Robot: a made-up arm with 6 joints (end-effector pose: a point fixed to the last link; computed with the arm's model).
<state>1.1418 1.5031 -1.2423 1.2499 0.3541 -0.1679</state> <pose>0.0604 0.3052 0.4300 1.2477 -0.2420 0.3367</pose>
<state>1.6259 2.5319 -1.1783 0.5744 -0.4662 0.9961</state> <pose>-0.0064 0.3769 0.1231 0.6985 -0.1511 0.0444</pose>
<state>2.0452 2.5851 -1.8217 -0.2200 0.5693 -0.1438</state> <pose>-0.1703 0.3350 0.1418 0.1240 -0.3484 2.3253</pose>
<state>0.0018 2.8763 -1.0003 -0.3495 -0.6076 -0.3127</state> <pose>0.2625 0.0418 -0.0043 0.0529 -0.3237 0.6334</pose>
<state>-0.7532 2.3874 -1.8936 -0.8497 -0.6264 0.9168</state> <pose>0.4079 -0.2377 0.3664 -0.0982 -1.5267 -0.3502</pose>
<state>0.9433 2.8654 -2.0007 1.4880 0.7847 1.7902</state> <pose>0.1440 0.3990 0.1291 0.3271 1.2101 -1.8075</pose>
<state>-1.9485 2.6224 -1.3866 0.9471 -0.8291 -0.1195</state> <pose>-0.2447 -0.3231 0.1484 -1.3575 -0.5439 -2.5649</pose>
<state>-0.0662 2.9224 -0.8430 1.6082 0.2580 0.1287</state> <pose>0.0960 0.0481 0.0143 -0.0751 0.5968 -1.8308</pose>
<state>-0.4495 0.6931 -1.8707 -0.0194 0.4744 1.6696</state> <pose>-0.0142 0.0360 0.7108 1.4833 -2.0890 -0.8554</pose>
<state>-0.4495 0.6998 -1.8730 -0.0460 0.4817 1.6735</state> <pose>-0.0117 0.0334 0.7103 1.4533 -2.1003 -0.8716</pose>
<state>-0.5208 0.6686 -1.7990 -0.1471 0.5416 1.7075</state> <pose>-0.0010 0.0214 0.6937 1.2698 -2.1527 -1.0261</pose>
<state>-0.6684 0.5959 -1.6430 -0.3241 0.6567 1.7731</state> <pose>0.0069 -0.0035 0.6564 0.9165 -2.2271 -1.3296</pose>
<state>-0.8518 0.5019 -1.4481 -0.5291 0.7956 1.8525</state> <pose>-0.0045 -0.0302 0.6067 0.4705 -2.2799 -1.6939</pose>
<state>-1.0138 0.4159 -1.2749 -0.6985 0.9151 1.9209</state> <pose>-0.0289 -0.0421 0.5623 0.0604 -2.2925 -1.9945</pose>
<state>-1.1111 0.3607 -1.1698 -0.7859 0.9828 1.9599</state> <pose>-0.0459 -0.0418 0.5362 0.1815 2.2751 2.1498</pose>
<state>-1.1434 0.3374 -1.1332 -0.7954 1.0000 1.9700</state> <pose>-0.0498 -0.0400 0.5273 0.2301 2.2231 2.1526</pose>
